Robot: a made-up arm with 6 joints.
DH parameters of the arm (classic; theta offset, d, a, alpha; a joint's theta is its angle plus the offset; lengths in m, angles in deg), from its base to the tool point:
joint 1: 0 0.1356 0 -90
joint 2: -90 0 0.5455 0
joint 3: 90 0.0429 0 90
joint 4: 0 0.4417 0 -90
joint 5: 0 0 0 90
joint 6: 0 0.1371 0 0
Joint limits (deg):
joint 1: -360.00..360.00
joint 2: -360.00..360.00
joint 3: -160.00..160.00
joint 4: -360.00..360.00
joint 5: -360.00..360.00
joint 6: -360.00..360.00
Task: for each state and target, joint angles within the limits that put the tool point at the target. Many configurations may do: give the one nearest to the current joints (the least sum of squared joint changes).
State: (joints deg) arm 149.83 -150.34 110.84 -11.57 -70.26 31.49
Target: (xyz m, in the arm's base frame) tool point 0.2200 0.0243 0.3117
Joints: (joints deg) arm 191.18 -126.57 160.00 14.31 -45.34 31.49
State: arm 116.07 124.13 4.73 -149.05 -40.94 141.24
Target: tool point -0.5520 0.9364 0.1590
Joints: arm 115.27 91.71 -15.19 -146.92 -49.02 141.24
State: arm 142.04 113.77 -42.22 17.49 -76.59 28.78
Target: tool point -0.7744 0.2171 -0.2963
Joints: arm 163.75 143.30 -38.00 14.79 -82.41 28.78
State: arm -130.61 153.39 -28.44 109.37 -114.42 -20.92
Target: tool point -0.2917 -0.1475 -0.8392
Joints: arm -139.55 165.05 -13.25 114.88 -74.54 -20.92
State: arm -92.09 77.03 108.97 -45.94 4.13 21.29
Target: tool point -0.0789 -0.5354 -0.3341
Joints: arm -102.14 78.50 100.25 -46.18 4.29 21.29
